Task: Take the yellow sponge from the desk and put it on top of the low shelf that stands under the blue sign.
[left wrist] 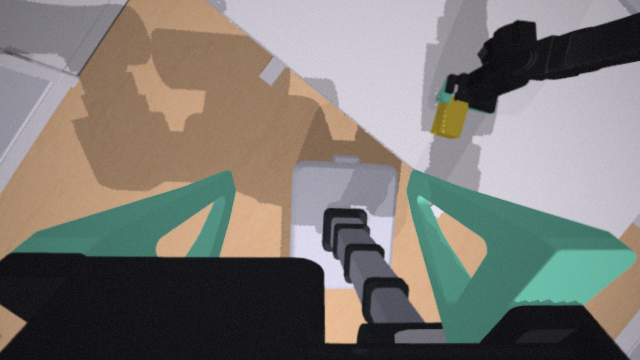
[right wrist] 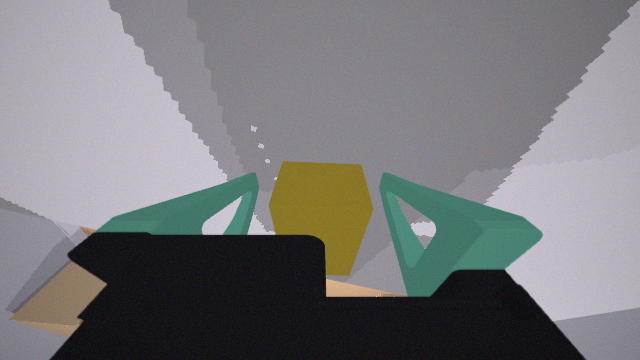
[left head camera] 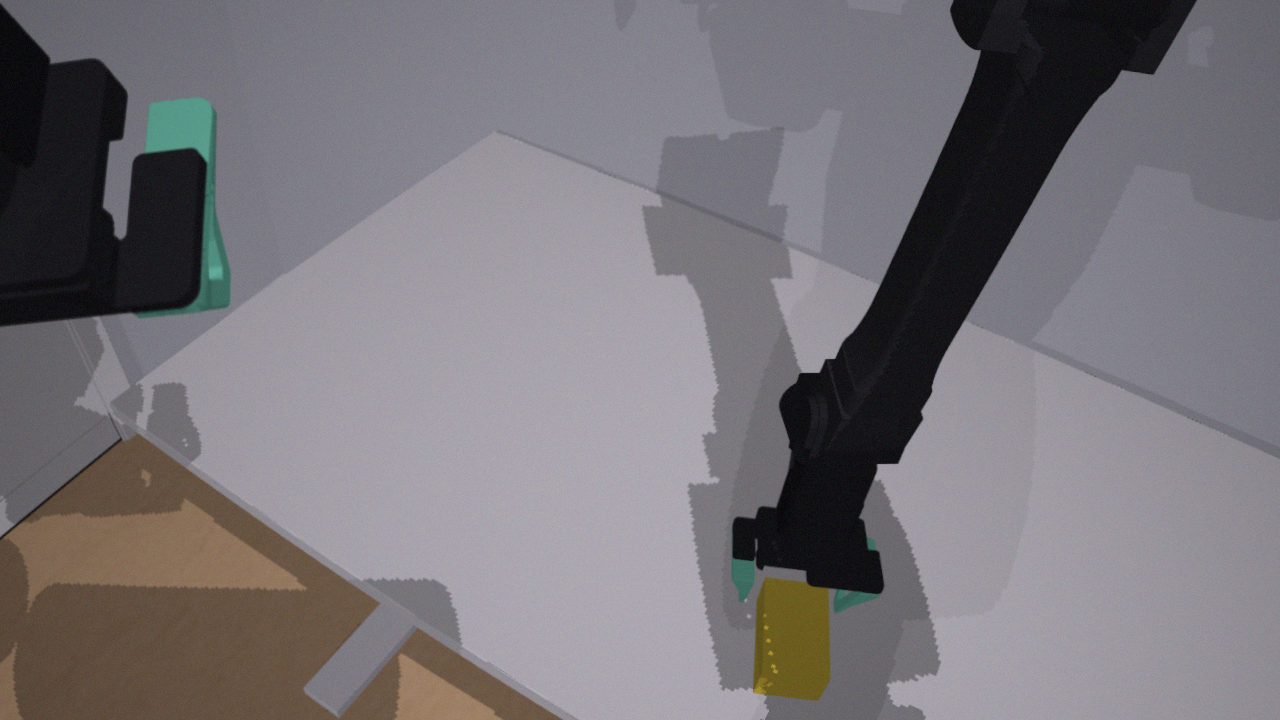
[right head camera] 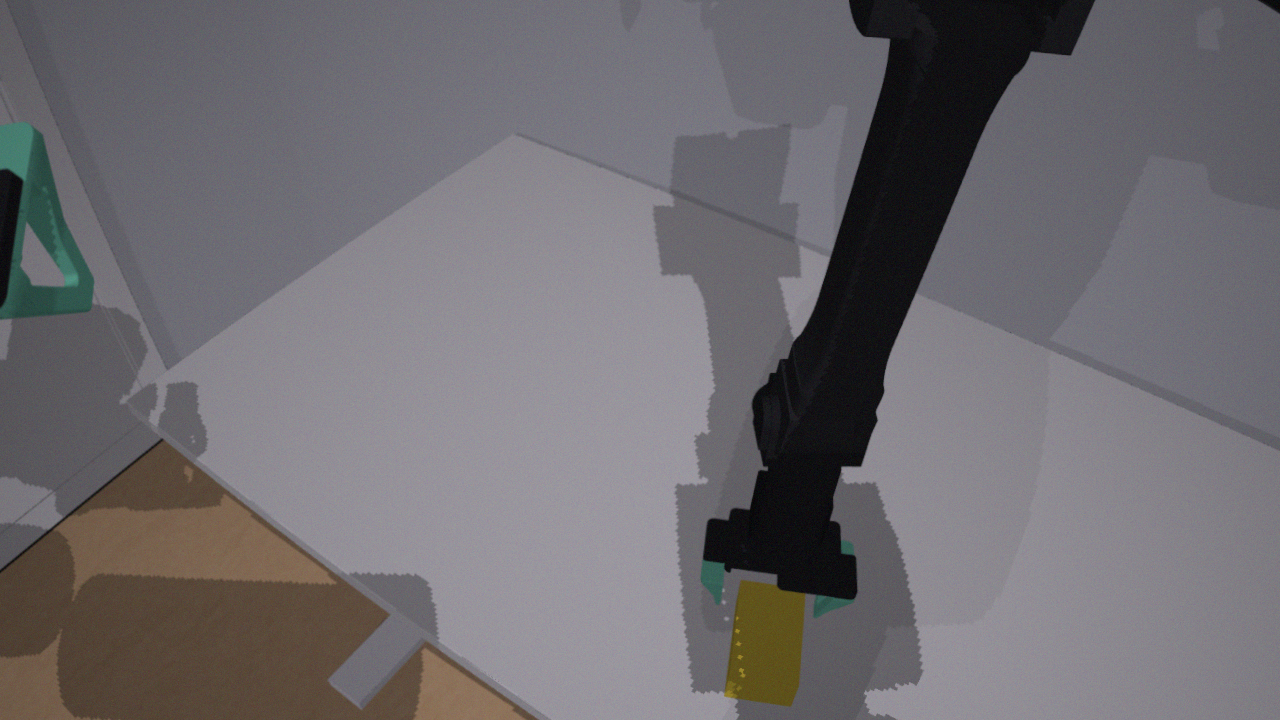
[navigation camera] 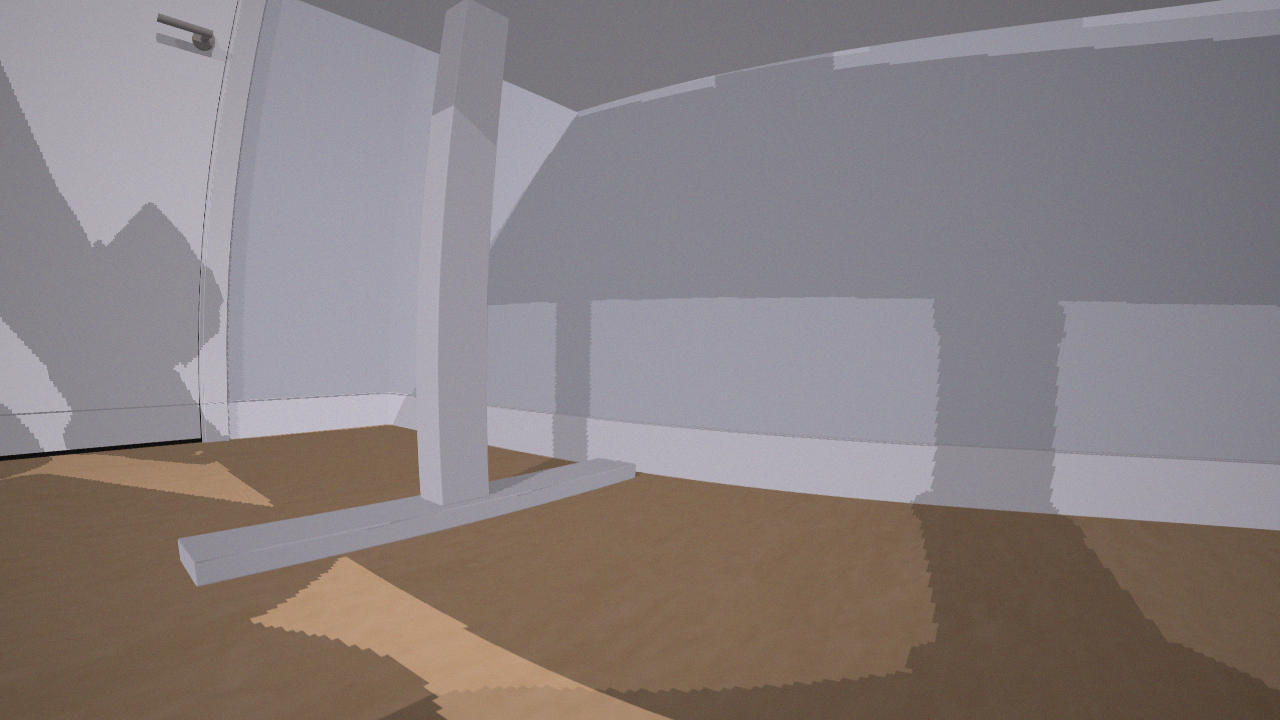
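The yellow sponge is a block on the pale grey desk. My right gripper is open with its green fingertips at either side of the sponge. In the right wrist view narrow gaps show between the sponge and both fingertips. My left gripper is open and empty, away from the sponge, pointing down past the desk's edge. The low shelf and the blue sign do not show in these views.
The desk's leg stands on a long foot on the brown floor. A white door is at the left in the navigation view, with walls behind the leg. A pale grey box shape is below my left gripper.
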